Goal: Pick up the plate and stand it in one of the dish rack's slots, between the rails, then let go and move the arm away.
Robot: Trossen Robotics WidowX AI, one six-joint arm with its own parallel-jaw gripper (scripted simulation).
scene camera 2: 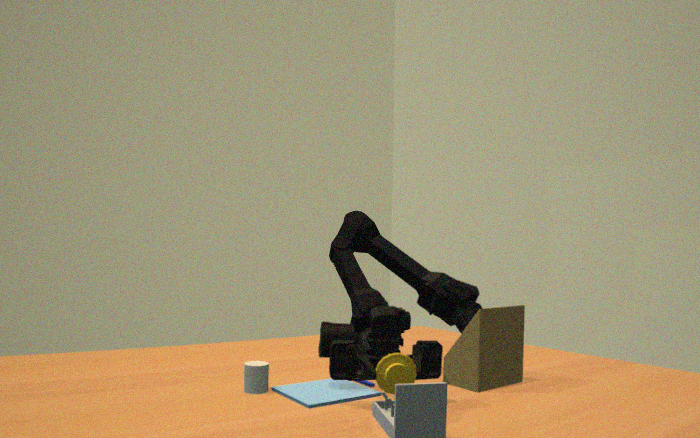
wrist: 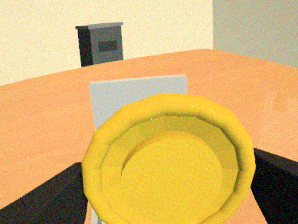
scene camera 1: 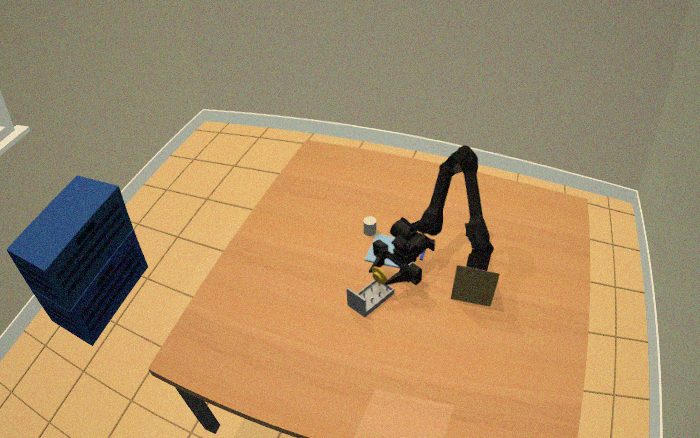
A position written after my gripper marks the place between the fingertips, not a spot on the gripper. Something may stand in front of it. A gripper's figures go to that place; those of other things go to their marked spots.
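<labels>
There's a yellow plate (scene camera 2: 397, 368) that's 830 mm from the lens, and my gripper (scene camera 2: 397, 376) is 830 mm from the lens as well.
</labels>
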